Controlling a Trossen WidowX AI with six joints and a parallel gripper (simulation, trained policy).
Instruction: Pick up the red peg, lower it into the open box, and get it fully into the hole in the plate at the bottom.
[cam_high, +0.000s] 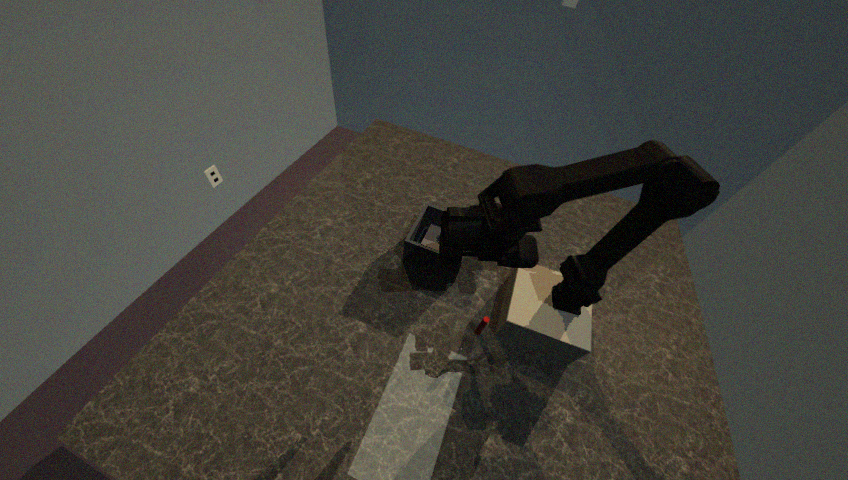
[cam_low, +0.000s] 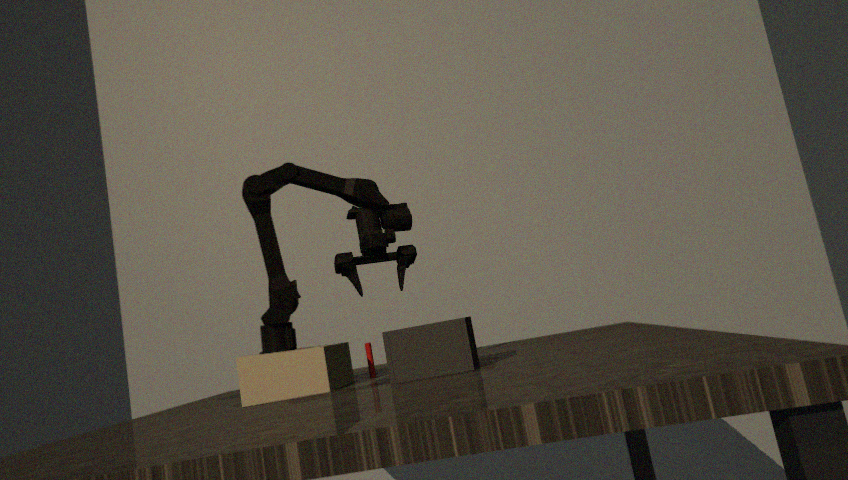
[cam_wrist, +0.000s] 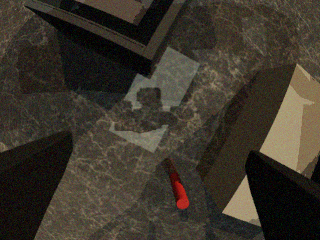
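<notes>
My gripper tip is now 6 cm past the red peg, 7 cm to the right of it and 14 cm above it. Also, from my gripper tip: grey plate (10 cm ahead, 14 cm to the right, 14 cm below); then dark box (10 cm ahead, 14 cm to the right, 16 cm below).
</notes>
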